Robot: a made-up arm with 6 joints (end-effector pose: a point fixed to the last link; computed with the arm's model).
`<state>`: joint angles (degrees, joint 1 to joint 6).
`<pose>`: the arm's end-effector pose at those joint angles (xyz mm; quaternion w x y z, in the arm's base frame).
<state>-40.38 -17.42 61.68 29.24 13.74 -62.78</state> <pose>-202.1 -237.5 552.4 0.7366 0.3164 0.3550 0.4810</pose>
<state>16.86 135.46 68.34 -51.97 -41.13 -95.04</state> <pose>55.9 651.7 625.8 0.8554 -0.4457 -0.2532 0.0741</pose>
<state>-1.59 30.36 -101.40 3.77 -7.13 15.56</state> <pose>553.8 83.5 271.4 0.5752 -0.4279 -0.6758 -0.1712</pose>
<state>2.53 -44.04 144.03 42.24 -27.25 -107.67</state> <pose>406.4 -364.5 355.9 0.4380 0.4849 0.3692 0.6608</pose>
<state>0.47 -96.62 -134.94 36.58 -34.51 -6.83</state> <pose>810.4 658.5 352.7 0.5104 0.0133 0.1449 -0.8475</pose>
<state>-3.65 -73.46 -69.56 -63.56 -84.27 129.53</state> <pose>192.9 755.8 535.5 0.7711 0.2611 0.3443 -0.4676</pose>
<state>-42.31 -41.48 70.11 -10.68 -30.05 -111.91</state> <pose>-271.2 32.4 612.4 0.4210 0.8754 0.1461 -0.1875</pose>
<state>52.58 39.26 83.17 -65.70 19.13 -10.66</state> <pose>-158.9 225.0 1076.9 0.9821 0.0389 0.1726 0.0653</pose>
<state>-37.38 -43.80 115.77 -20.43 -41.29 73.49</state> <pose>299.3 -134.5 257.5 0.3071 0.0080 -0.2069 0.9289</pose>
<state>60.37 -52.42 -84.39 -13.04 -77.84 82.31</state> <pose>903.5 463.8 750.8 0.4753 0.1395 -0.2155 -0.8415</pose>
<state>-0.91 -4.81 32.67 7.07 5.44 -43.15</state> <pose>-128.1 -114.2 358.6 0.9078 0.1135 -0.0678 0.3980</pose>
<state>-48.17 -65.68 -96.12 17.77 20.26 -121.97</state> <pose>322.7 602.6 507.4 0.0565 0.2531 -0.5484 -0.7950</pose>
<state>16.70 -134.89 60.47 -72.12 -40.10 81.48</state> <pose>350.8 672.4 0.7 0.5529 0.4580 -0.6006 0.3519</pose>
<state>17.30 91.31 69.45 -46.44 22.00 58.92</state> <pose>240.9 601.9 1264.0 0.3907 -0.3558 0.8049 0.2700</pose>
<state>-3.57 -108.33 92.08 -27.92 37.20 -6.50</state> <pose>282.9 264.0 -33.2 0.2041 0.5210 -0.0189 0.8286</pose>
